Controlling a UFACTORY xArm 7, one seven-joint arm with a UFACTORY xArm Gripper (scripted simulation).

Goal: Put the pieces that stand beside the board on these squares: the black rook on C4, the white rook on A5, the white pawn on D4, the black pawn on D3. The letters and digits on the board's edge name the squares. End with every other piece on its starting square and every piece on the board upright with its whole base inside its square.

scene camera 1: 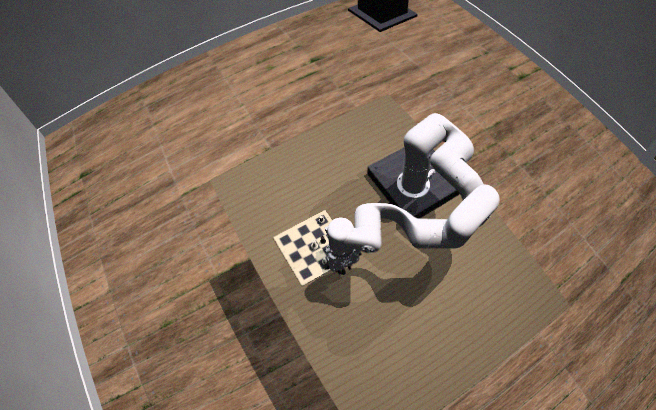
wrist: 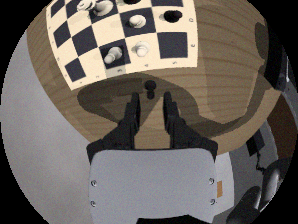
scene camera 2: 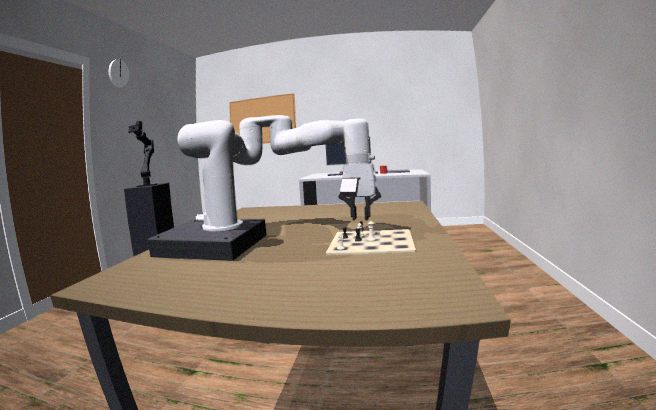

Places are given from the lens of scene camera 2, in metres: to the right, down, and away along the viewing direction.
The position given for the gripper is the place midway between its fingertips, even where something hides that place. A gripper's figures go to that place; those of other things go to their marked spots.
gripper (scene camera 2: 360, 219): 0.10, 0.04, 1.08
chessboard (scene camera 2: 392, 241): 0.17, 0.10, 0.91
